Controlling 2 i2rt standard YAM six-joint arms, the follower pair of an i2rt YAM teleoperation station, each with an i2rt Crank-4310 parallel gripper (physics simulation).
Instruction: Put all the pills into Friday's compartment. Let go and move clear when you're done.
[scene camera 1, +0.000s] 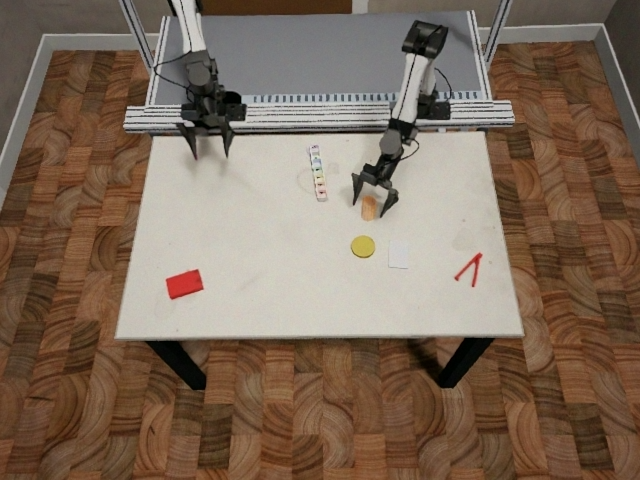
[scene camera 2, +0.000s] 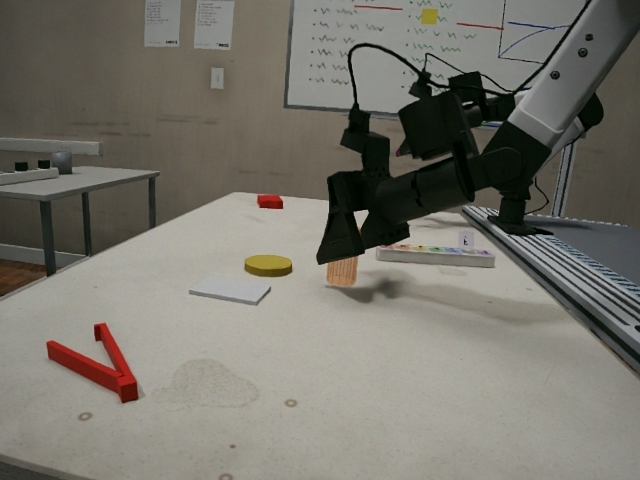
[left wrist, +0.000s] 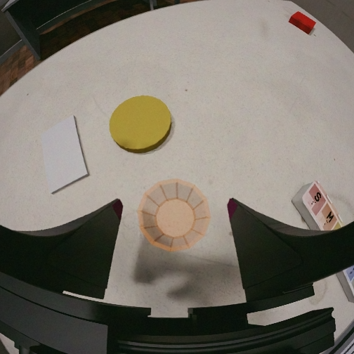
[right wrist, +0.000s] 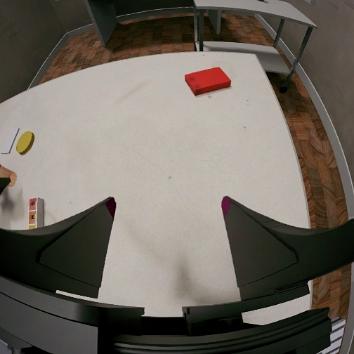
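Seen in the pictures: left gripper, fingertip midpoint: (scene camera 1: 366, 212) (scene camera 2: 336, 254); right gripper, fingertip midpoint: (scene camera 1: 211, 159) (scene camera 2: 397, 153); left arm's base at its link origin: (scene camera 1: 419, 112); right arm's base at its link origin: (scene camera 1: 217, 113) (scene camera 2: 509, 226).
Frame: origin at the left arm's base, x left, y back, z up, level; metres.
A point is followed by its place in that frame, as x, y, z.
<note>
The translucent orange pill bottle (scene camera 1: 368, 208) @[-0.169, -0.431, 0.065] (scene camera 2: 341, 272) @[-0.146, -0.409, 0.012] (left wrist: 175, 218) stands upright and uncapped on the table; no pills show inside it in the left wrist view. My left gripper (scene camera 1: 367, 210) @[-0.172, -0.422, 0.029] (left wrist: 174, 201) is open around the bottle, with a gap on each side. The white pill organizer (scene camera 1: 318, 178) @[-0.324, -0.299, 0.017] (scene camera 2: 435, 257) @[-0.310, -0.266, 0.004] (left wrist: 315, 204) (right wrist: 36, 210) has coloured lids. One lid (scene camera 2: 465, 240) @[-0.359, -0.211, 0.029], marked F, stands raised near its far-right end in scene camera 2. The inside of that compartment and any pills in it cannot be made out. My right gripper (scene camera 1: 210, 157) @[-0.624, -0.348, 0.160] (right wrist: 168, 199) is open and empty, away from the organizer.
A yellow disc (scene camera 1: 362, 246) @[-0.181, -0.524, 0.002] (scene camera 2: 268, 265) @[-0.160, -0.516, 0.003] (left wrist: 140, 123) and a white card (scene camera 1: 398, 254) @[-0.076, -0.542, -0.004] (scene camera 2: 230, 289) @[-0.069, -0.538, -0.004] (left wrist: 65, 154) lie near the bottle. A red V-shaped object (scene camera 1: 470, 268) @[0.120, -0.577, 0.005] (scene camera 2: 93, 364) @[0.147, -0.571, 0.007] and a red block (scene camera 1: 184, 284) @[-0.677, -0.675, 0.010] (right wrist: 208, 81) lie farther off.
</note>
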